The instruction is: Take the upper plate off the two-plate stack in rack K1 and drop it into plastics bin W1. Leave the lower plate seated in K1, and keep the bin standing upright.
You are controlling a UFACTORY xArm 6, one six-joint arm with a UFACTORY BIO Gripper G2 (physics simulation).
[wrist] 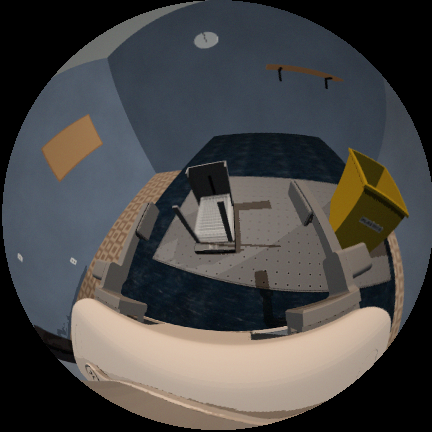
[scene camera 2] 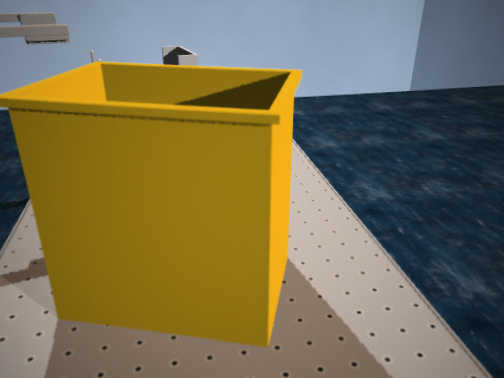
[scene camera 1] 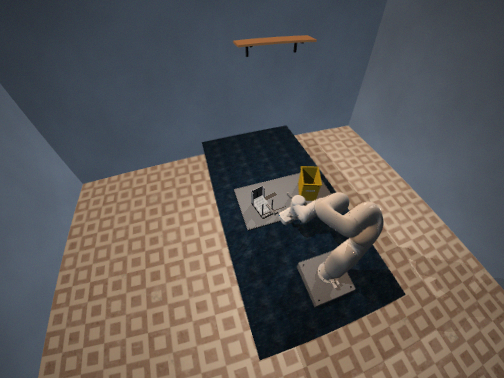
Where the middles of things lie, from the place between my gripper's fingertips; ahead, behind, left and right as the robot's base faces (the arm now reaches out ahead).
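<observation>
With the yellow bin W1 [scene camera 2: 161, 193] in the scene, I find my hand 31 cm to the left of it and 11 cm short of it, and also 10 cm above it.
</observation>
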